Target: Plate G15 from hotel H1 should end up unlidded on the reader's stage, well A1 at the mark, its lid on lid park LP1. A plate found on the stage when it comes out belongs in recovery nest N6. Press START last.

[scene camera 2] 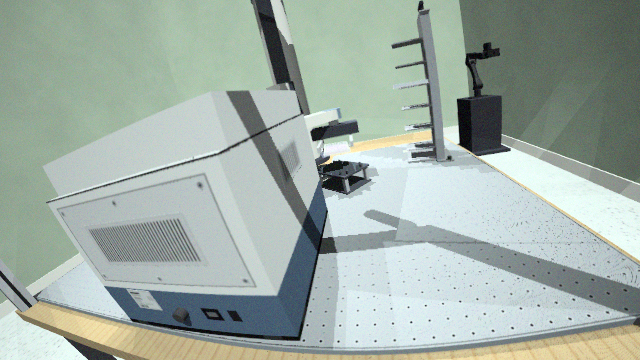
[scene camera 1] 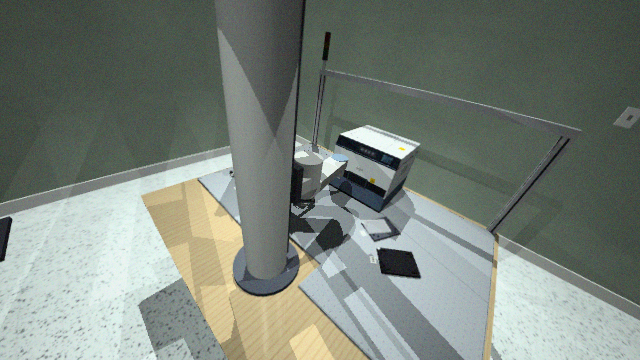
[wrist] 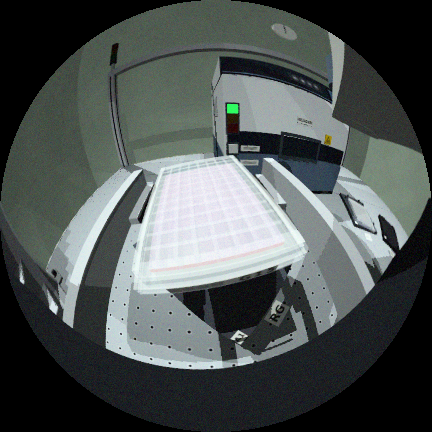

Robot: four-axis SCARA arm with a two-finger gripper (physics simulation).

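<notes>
My gripper is shut on a clear, lidded plate with pinkish wells, held level; the label on its near edge is faint, seemingly G15. In the wrist view a dark stand marked RG lies below and turned relative to the plate; it also shows in scene camera 2, under the gripper. The reader shows a green lamp and a dark front opening; no extended stage shows. The START button is visible. Hotel rack stands apart, at the back.
A grey-framed holder and a black square holder lie in front of the reader; their labels are unreadable. The arm's thick column hides the gripper in scene camera 1. A rail frame stands behind. A black pedestal carries another arm.
</notes>
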